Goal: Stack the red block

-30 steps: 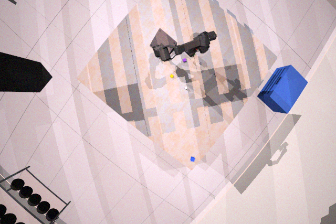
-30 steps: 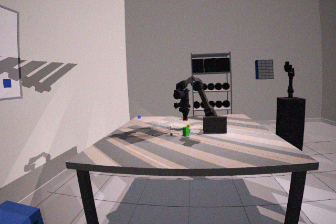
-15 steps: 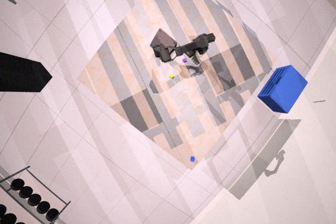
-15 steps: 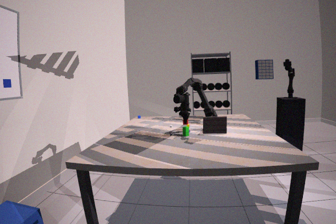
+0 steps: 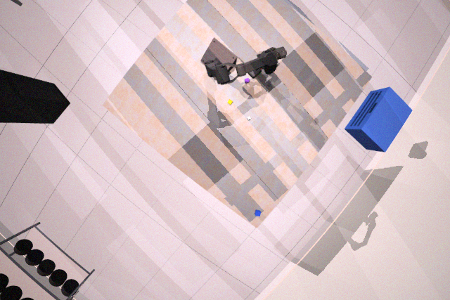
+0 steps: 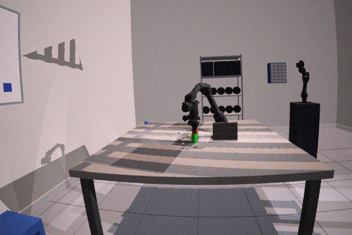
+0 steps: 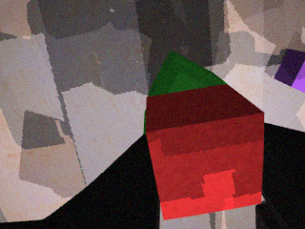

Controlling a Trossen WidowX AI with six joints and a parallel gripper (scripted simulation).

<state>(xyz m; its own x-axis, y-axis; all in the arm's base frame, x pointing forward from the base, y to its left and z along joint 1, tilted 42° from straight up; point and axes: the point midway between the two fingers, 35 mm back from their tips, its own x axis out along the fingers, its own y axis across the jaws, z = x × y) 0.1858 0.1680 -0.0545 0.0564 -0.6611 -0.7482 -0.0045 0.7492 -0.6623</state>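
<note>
The red block is 10 mm above my gripper tip. The rest, counted from my gripper tip: white block 170 mm ahead, 240 mm to the right, 70 mm below; yellow block 20 mm ahead, 260 mm to the right, 60 mm below; purple block 90 mm to the right, 60 mm below.
</note>
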